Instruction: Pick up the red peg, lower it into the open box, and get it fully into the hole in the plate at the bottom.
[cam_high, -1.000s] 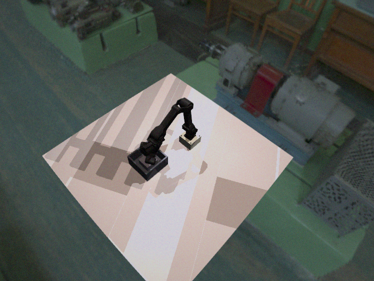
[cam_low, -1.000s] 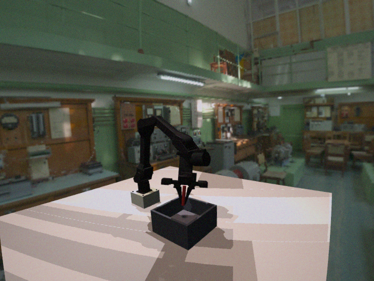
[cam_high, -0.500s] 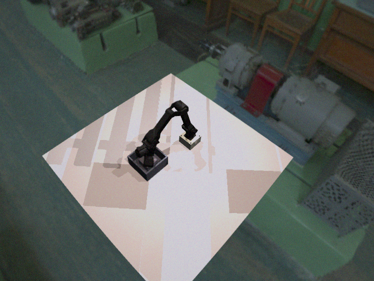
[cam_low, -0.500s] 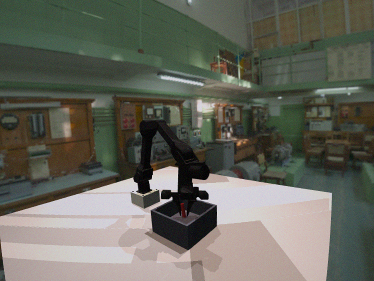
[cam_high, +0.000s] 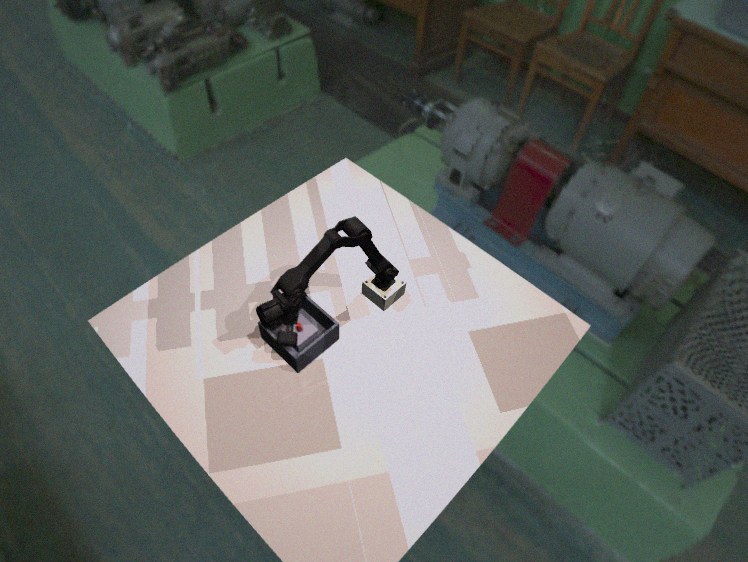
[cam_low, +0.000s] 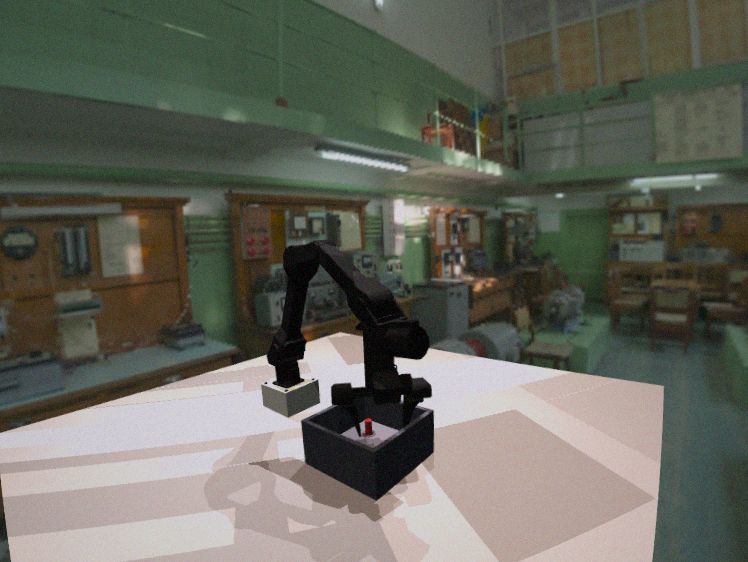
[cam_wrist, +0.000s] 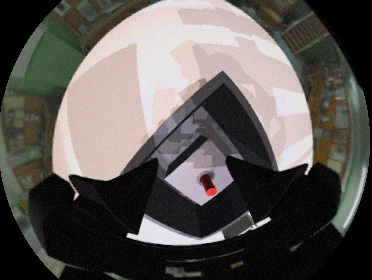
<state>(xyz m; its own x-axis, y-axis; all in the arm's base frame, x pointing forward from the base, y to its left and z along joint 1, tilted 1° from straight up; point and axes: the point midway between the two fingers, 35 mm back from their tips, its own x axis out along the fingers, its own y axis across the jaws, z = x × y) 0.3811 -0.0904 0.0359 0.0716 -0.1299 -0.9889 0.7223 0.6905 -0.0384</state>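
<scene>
Now: the red peg 4 cm behind my gripper tip, 1 cm to the left of it and 3 cm below it. Round my gripper tip: dark box: 4 cm behind, 1 cm to the left, 5 cm below; then grey plate: 4 cm behind, 1 cm to the left, 3 cm below.
</scene>
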